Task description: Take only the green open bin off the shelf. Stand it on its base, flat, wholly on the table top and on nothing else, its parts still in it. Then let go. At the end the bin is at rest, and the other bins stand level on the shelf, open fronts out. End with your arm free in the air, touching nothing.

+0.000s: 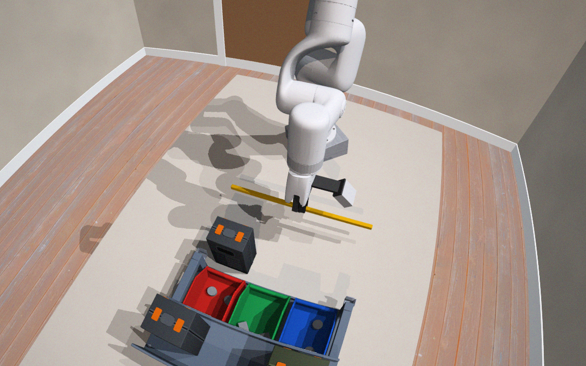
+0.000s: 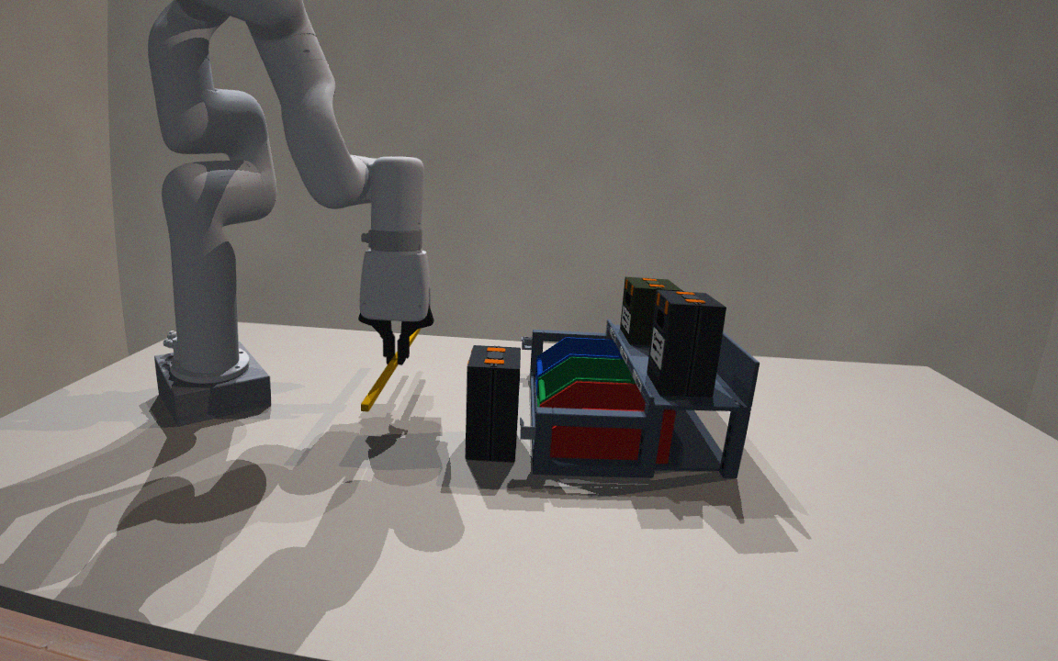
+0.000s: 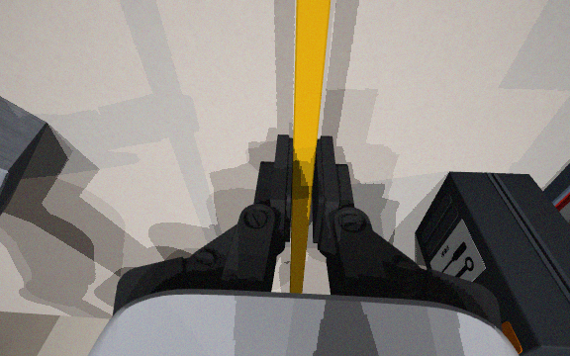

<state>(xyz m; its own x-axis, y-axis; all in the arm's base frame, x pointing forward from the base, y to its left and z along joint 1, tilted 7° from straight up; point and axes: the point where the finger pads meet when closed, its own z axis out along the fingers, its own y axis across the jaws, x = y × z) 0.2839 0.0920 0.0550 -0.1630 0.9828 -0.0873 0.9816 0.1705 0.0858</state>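
The black case is 170 mm ahead of my hand, 90 mm to the right of it and 30 mm below it. Round my hand: green bin: 300 mm ahead, 50 mm to the left, 50 mm below; then blue bin: 280 mm ahead, 160 mm to the left, 50 mm below; then yellow bar: 20 mm below.
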